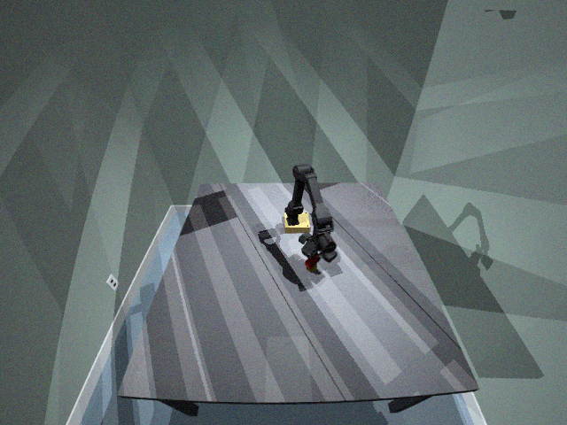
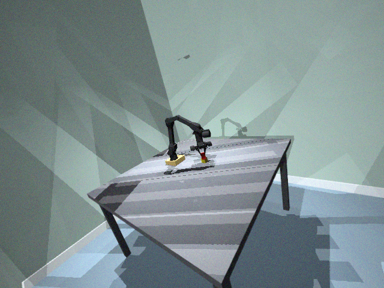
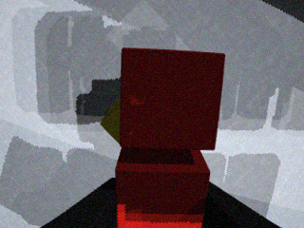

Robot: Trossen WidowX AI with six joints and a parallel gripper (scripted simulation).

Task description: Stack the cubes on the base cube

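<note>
Right now my gripper tip is 10 mm short of the yellow base cube, 20 mm to the left of it and 40 mm above it.
</note>
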